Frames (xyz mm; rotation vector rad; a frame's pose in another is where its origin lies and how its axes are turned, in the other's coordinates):
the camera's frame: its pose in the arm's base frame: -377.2 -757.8 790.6 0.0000 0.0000 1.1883
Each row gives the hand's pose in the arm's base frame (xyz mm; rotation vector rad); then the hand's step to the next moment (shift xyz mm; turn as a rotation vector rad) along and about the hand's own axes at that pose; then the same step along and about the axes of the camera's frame.
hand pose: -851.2 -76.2 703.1 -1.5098 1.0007 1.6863
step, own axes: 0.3 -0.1 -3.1 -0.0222 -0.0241 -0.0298
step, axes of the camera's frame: -1.9 -2.5 -0.4 0.0016 -0.0404 0.0180
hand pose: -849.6 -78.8 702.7 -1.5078 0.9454 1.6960
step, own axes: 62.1 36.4 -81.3 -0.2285 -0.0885 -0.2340
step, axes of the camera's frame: -79.8 -35.9 -64.3 -0.0659 -0.2628 0.2035
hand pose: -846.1 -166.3 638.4 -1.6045 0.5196 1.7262
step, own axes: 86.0 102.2 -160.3 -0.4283 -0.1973 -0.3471
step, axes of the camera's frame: -136.6 -96.1 -125.1 -0.0587 -0.4233 0.4002
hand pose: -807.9 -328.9 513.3 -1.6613 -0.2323 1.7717
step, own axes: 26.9 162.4 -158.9 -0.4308 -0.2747 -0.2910
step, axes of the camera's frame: -110.5 -143.9 -139.4 0.0008 -0.3724 0.4551
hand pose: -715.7 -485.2 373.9 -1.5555 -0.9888 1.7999
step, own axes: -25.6 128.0 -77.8 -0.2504 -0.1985 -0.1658
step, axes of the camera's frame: -42.0 -111.4 -94.4 0.0186 -0.2034 0.2965
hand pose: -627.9 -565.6 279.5 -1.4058 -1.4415 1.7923
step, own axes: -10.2 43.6 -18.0 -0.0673 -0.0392 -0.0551
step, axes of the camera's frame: -3.3 -34.3 -33.8 0.0095 -0.0667 0.0676
